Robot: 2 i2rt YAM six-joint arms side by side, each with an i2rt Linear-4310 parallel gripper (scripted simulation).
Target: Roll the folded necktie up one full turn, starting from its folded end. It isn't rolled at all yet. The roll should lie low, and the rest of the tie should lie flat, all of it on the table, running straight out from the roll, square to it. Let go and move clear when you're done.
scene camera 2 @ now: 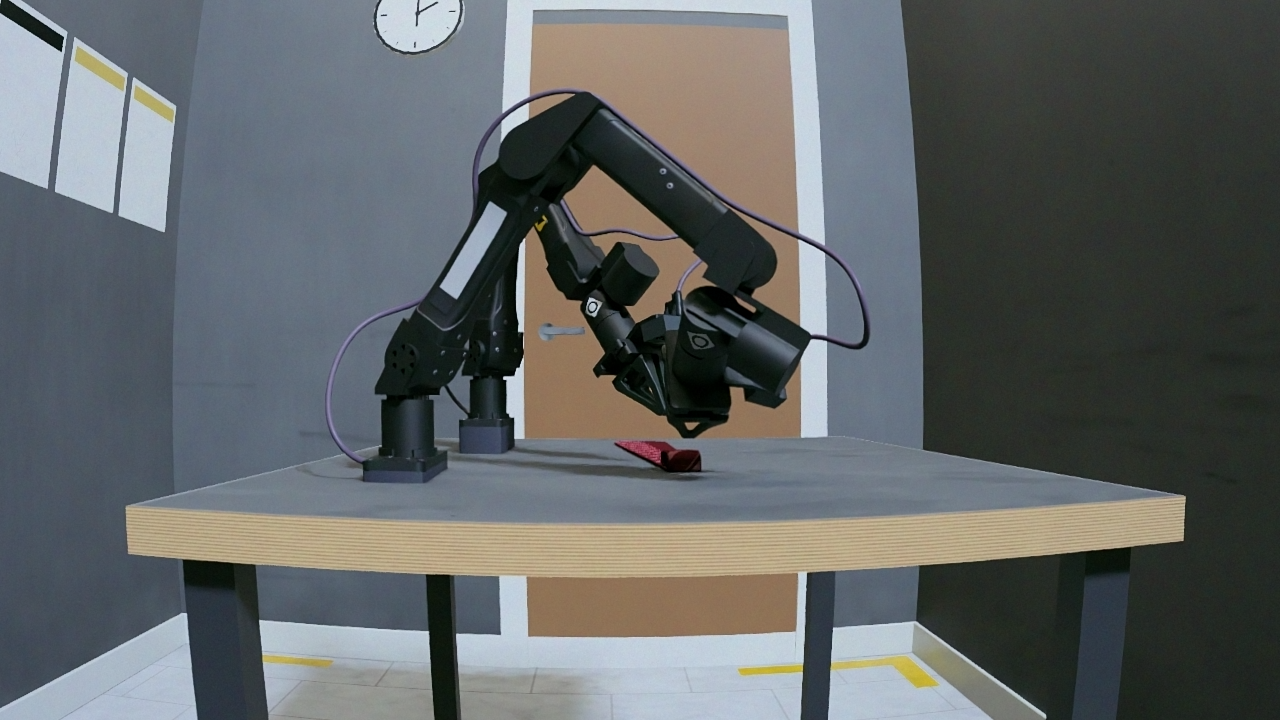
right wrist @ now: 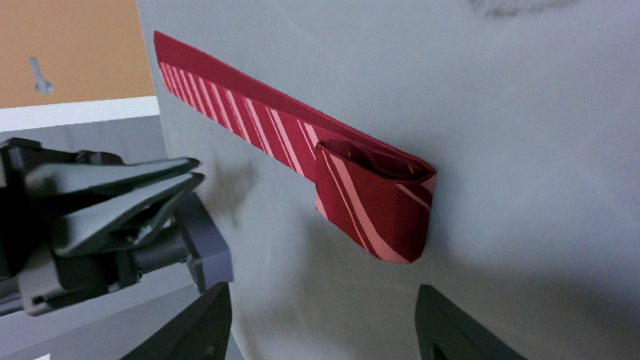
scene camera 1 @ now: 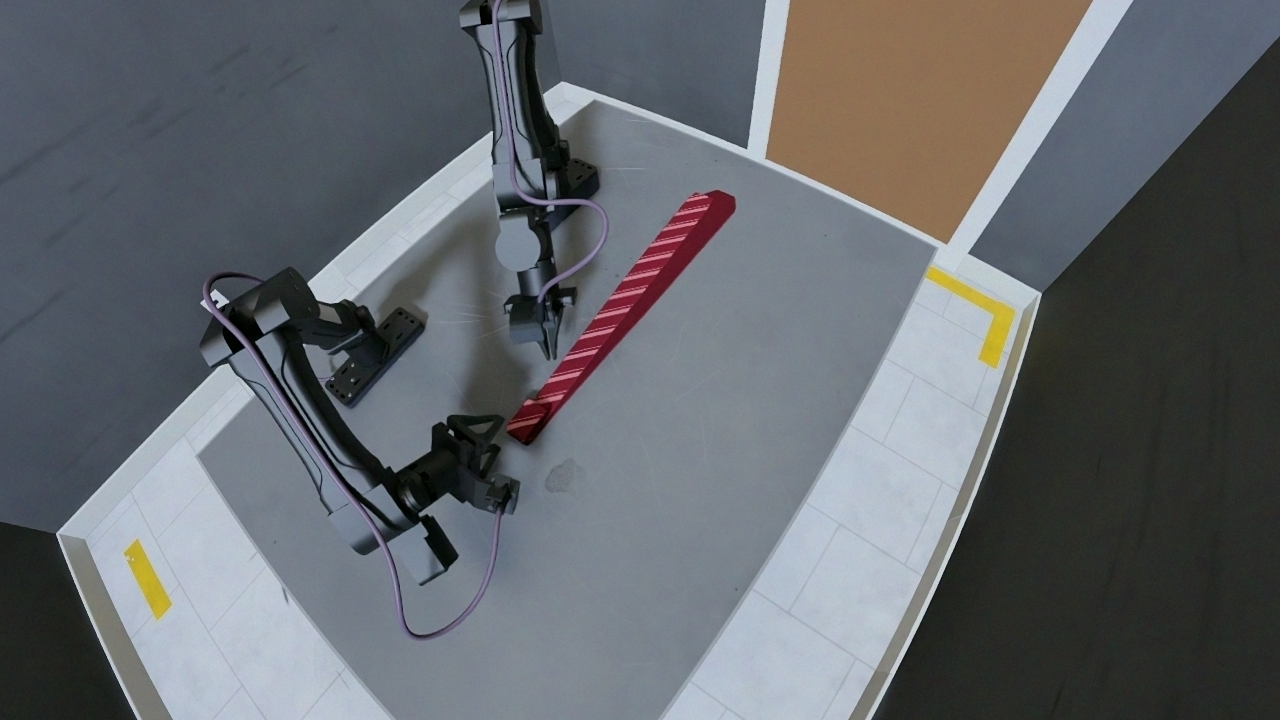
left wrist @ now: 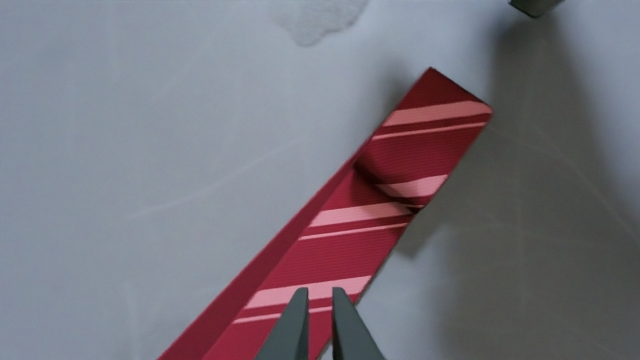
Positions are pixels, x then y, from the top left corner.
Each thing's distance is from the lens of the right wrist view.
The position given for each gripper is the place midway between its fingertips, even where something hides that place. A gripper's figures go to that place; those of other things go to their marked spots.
left gripper (right wrist: 200,168): 0.21 m
right gripper (right wrist: 323,299): 0.10 m
red striped necktie (right wrist: 380,196): 0.13 m
